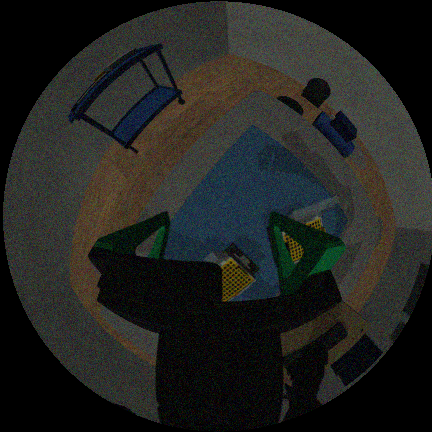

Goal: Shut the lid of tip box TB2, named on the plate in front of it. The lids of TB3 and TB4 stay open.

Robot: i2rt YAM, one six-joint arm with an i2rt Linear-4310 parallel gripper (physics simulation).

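Places are measured from the arm's base along level axes (x ahead, y left, z up), in centimetres.
Where they show: gripper, fingertip midpoint: [218,216]; arm's base, link origin: [313,349].
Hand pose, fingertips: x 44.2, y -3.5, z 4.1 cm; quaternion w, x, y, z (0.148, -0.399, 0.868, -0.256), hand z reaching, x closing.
Observation:
Each offset is from my fingertips to the top centre of the thing. "spot": to the spot under its first point. Level surfaces: height alone.
My gripper [218,216] is open and empty, its two green fingers wide apart above the blue mat. One tip box @(dx -12.8, dy +10.2, dz -15.9 cm) [237,281] with a yellow perforated rack shows low between the fingers; the dark gripper body hides part of it. A small dark piece with light marks lies against its upper edge. Another tip box @(spot: dx -16.7, dy -16.0, dz -17.7 cm) [315,225] with a yellow rack is behind the right finger, partly seen through the finger's opening. A pale, see-through strip, maybe its lid, shows along its upper side. The names on the plates cannot be read, so I cannot tell which box is TB2.
The blue mat @(dz -23.4 cm) [215,185] lies on a grey table @(dz -23.6 cm) [197,155]. A blue cart [147,112] stands on the wooden floor at the upper left. A dark round-topped object [316,91] and a blue object [332,134] stand beyond the table at the upper right.

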